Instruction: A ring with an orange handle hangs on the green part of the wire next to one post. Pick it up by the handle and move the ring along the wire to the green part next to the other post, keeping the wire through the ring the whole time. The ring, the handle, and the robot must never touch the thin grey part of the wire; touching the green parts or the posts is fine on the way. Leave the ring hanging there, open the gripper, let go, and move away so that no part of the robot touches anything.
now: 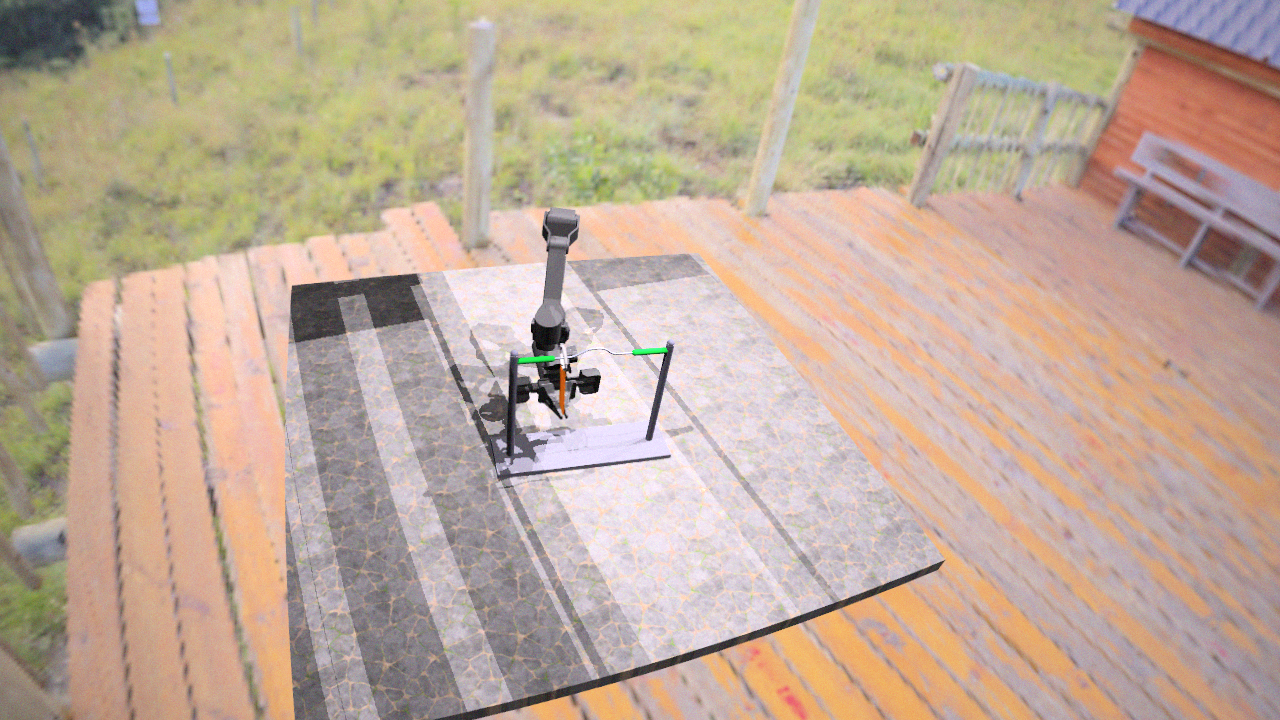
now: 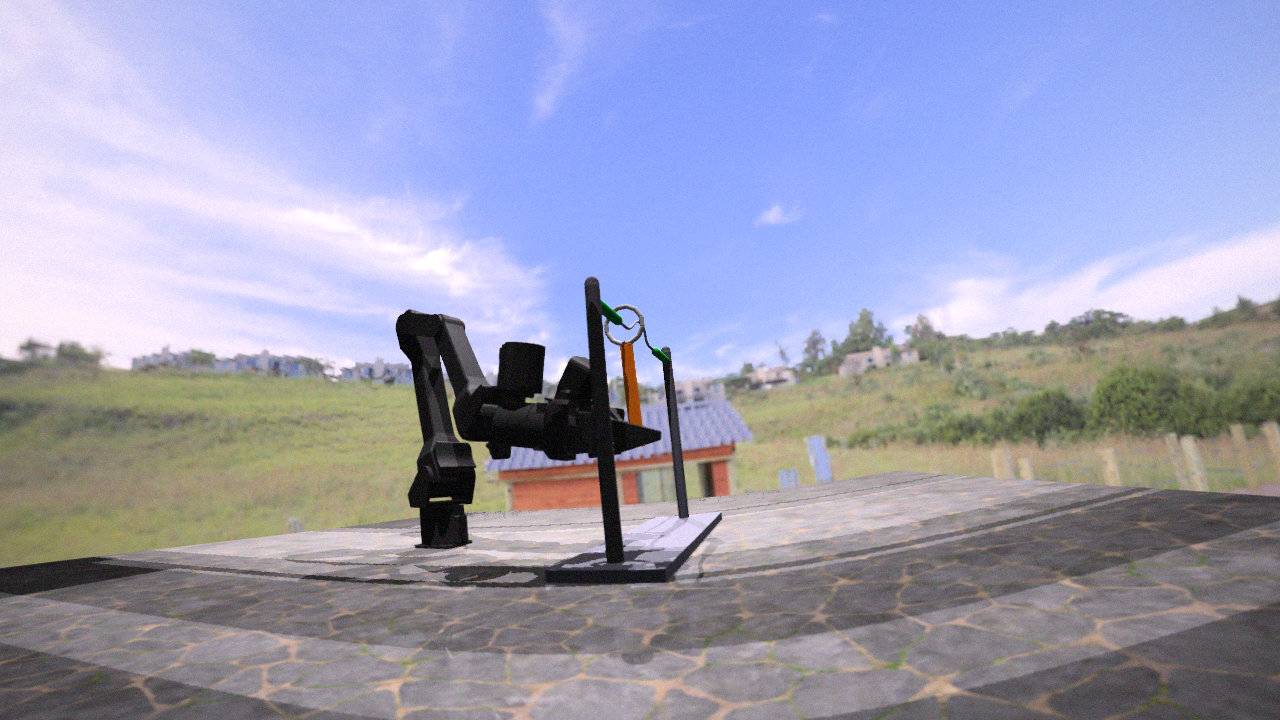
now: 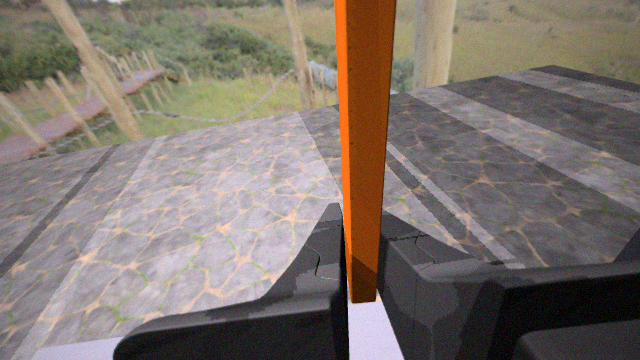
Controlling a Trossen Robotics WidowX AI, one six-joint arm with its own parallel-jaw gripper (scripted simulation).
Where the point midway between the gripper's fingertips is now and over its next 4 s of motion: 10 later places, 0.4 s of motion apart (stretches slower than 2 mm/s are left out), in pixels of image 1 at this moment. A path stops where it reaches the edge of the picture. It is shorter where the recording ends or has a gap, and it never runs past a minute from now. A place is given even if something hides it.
My gripper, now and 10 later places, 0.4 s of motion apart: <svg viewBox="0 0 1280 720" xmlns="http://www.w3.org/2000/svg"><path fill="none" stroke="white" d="M564 418L579 415L592 409L604 400L605 399L596 401L585 402L575 402L572 402L580 405L596 406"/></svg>
